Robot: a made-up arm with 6 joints. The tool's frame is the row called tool.
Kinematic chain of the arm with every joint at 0, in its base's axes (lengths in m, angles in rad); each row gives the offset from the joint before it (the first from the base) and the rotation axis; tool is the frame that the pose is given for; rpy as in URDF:
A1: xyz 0 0 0.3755 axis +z
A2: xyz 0 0 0 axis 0 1 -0.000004
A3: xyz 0.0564 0 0.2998 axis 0 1 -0.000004
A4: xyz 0.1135 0 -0.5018 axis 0 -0.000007 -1
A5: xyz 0 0 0 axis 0 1 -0.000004
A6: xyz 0.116 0 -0.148 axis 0 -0.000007 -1
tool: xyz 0 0 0 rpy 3.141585 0 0
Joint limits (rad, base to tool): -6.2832..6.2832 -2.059..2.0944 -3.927..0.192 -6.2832..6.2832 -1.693..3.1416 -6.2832..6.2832
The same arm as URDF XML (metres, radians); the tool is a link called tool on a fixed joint. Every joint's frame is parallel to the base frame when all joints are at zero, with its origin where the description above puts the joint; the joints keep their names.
<robot name="arm">
  <joint name="tool_joint" type="fixed">
    <parent link="link6"/>
    <child link="tool"/>
    <origin xyz="0 0 0" rpy="3.1416 0 0"/>
  </joint>
  <joint name="A6" type="revolute">
    <parent link="link5"/>
    <child link="link6"/>
    <origin xyz="0.116 0 -0.148"/>
    <axis xyz="0 0 -1"/>
    <limit lower="-6.2832" upper="6.2832"/>
  </joint>
  <joint name="A5" type="revolute">
    <parent link="link4"/>
    <child link="link5"/>
    <origin xyz="0 0 0"/>
    <axis xyz="0 1 0"/>
    <limit lower="-1.693" upper="3.1416"/>
  </joint>
  <joint name="A4" type="revolute">
    <parent link="link3"/>
    <child link="link4"/>
    <origin xyz="0.1135 0 -0.5018"/>
    <axis xyz="0 0 -1"/>
    <limit lower="-6.2832" upper="6.2832"/>
  </joint>
  <joint name="A3" type="revolute">
    <parent link="link2"/>
    <child link="link3"/>
    <origin xyz="0.0564 0 0.2998"/>
    <axis xyz="0 1 0"/>
    <limit lower="-3.927" upper="0.192"/>
  </joint>
  <joint name="A2" type="revolute">
    <parent link="link1"/>
    <child link="link2"/>
    <origin xyz="0 0 0"/>
    <axis xyz="0 1 0"/>
    <limit lower="-2.059" upper="2.0944"/>
  </joint>
  <joint name="A1" type="revolute">
    <parent link="base_link"/>
    <child link="link1"/>
    <origin xyz="0 0 0.3755"/>
    <axis xyz="0 0 1"/>
    <limit lower="-6.2832" upper="6.2832"/>
  </joint>
  <link name="base_link"/>
  <link name="link1"/>
  <link name="link2"/>
  <link name="link3"/>
  <link name="link4"/>
  <link name="link5"/>
  <link name="link6"/>
  <link name="tool"/>
</robot>

